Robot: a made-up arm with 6 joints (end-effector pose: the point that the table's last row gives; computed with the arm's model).
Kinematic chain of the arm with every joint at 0, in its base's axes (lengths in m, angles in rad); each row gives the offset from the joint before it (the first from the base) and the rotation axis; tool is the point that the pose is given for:
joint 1: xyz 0 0 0.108 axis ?
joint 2: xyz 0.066 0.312 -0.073 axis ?
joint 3: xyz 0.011 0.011 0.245 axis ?
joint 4: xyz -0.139 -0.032 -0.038 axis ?
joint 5: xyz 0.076 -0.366 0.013 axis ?
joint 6: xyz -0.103 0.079 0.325 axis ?
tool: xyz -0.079 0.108 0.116
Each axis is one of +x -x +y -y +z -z.
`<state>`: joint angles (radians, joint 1 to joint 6).
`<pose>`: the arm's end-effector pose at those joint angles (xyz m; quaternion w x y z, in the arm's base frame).
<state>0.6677 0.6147 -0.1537 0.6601 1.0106 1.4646</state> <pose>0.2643 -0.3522 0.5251 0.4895 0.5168 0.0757 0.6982</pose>
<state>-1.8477 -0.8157 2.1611 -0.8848 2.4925 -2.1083</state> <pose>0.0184 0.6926 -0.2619 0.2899 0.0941 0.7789 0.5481</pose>
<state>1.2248 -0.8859 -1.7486 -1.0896 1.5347 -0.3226</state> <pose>0.0627 0.4708 0.2279 0.0704 -0.1944 -0.6376 -0.7421</pose>
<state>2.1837 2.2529 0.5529 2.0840 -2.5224 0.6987</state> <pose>-0.1263 0.0615 0.5827 0.5284 0.3283 -0.3722 -0.6888</pose>
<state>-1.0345 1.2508 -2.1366 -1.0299 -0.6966 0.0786</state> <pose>-0.3133 0.5342 -0.3657 0.4873 0.4851 -0.5084 -0.5184</pose>
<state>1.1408 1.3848 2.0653 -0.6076 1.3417 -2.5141</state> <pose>0.4172 -0.4953 0.6344 0.3822 0.8590 0.0263 0.3396</pose>
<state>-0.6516 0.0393 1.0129 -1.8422 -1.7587 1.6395</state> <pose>-0.3378 0.0309 -0.3054 0.1360 0.9777 -0.0570 0.1494</pose>
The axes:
joint 1: +x
joint 2: -z
joint 3: -x
joint 4: +z
joint 5: +y
joint 6: +z

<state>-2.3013 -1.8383 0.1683 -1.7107 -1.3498 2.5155</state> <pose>-0.1900 0.2367 0.2564 0.5047 0.4294 -0.5341 -0.5250</pose>
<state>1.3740 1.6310 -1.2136 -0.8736 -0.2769 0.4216</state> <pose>-0.2048 -0.1508 0.9441 0.0812 0.5280 0.2424 -0.8098</pose>
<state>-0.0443 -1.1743 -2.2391 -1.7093 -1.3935 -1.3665</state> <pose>0.1831 -0.0047 0.5314 0.5859 -0.2633 0.3154 -0.6985</pose>
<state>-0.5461 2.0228 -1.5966 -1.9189 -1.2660 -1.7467</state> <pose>0.0552 0.7636 0.2684 0.8370 -0.2612 -0.1126 0.4675</pose>
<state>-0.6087 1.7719 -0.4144 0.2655 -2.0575 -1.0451</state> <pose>0.0187 0.4629 -0.4426 0.0575 0.0850 0.9731 0.2061</pose>
